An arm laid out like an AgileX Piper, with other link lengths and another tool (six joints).
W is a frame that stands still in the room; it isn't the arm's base.
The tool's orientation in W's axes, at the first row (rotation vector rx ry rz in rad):
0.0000, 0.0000, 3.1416
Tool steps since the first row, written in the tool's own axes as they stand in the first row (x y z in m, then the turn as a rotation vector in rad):
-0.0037, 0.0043, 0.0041, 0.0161, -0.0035, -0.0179
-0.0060, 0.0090, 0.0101, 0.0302, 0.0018, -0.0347
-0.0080, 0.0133, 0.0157, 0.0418, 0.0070, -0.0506
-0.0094, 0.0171, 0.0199, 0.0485, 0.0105, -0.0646
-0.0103, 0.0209, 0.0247, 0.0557, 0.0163, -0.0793
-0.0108, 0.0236, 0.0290, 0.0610, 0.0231, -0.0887
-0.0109, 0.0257, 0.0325, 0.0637, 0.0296, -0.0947
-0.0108, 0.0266, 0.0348, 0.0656, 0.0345, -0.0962
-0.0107, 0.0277, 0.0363, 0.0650, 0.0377, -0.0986
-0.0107, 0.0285, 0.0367, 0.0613, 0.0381, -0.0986
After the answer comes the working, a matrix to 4 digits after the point.
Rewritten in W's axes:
0.0037, -0.0043, 0.0041, -0.0161, 0.0035, -0.0179
0.0060, -0.0090, 0.0101, -0.0302, -0.0018, -0.0347
0.0080, -0.0133, 0.0157, -0.0418, -0.0070, -0.0506
0.0094, -0.0171, 0.0199, -0.0485, -0.0105, -0.0646
0.0103, -0.0209, 0.0247, -0.0557, -0.0163, -0.0793
0.0108, -0.0236, 0.0290, -0.0610, -0.0231, -0.0887
0.0109, -0.0257, 0.0325, -0.0637, -0.0296, -0.0947
0.0108, -0.0266, 0.0348, -0.0656, -0.0345, -0.0962
0.0107, -0.0277, 0.0363, -0.0650, -0.0377, -0.0986
0.0107, -0.0285, 0.0367, -0.0613, -0.0381, -0.0986

The tool's axes in the first row as the columns of a matrix, in W's axes (rounded; the answer above uses it unrounded):
-1.0000, 0.0000, 0.0000
0.0000, -1.0000, 0.0000
0.0000, 0.0000, 1.0000

